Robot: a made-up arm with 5 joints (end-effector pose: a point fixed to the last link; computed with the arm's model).
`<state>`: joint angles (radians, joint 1 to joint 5).
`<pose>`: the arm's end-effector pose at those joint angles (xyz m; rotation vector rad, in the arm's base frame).
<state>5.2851 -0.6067 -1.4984 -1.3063 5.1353</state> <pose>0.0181 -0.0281 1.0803 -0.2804 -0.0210 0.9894</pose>
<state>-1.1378 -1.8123 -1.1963 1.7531 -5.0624</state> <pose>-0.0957 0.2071 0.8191 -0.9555 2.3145 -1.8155</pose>
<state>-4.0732 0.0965 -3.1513 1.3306 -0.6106</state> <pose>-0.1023 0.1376 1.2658 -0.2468 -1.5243 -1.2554</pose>
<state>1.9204 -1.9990 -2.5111 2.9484 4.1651</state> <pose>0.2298 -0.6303 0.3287 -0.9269 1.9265 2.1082</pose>
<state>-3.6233 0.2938 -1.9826 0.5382 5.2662</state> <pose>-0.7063 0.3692 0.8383 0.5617 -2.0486 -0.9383</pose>
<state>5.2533 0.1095 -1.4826 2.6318 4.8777</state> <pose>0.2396 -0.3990 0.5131 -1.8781 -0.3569 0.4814</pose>
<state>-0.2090 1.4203 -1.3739 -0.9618 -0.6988</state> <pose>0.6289 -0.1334 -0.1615 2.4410 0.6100 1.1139</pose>
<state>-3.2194 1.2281 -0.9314 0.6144 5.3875</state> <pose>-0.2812 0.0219 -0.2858 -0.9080 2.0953 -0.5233</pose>
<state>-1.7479 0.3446 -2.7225 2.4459 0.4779</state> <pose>-0.0942 -0.5266 0.8669 -1.3704 2.7807 0.0849</pose>
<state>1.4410 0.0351 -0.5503 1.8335 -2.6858</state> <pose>0.0359 0.2747 0.1700 0.9651 -1.7981 1.2846</pose>
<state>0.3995 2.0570 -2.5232 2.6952 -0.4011</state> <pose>0.3609 0.1524 -0.2816 -1.2743 -0.5392 2.8189</pose>
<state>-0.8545 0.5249 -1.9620 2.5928 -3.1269</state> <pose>0.4030 -0.4630 0.4594 -0.8534 -1.8384 -0.5388</pose>
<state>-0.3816 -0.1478 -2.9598 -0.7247 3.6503</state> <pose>-0.2432 0.0976 1.1767 -0.2976 -0.6238 0.1220</pose>
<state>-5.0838 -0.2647 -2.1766 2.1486 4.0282</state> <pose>0.1245 0.3198 0.9793 -0.4627 2.9343 0.3783</pose>
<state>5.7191 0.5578 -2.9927 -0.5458 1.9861</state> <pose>0.3155 -0.1996 1.1621 -0.0532 0.1746 -1.7155</pose>
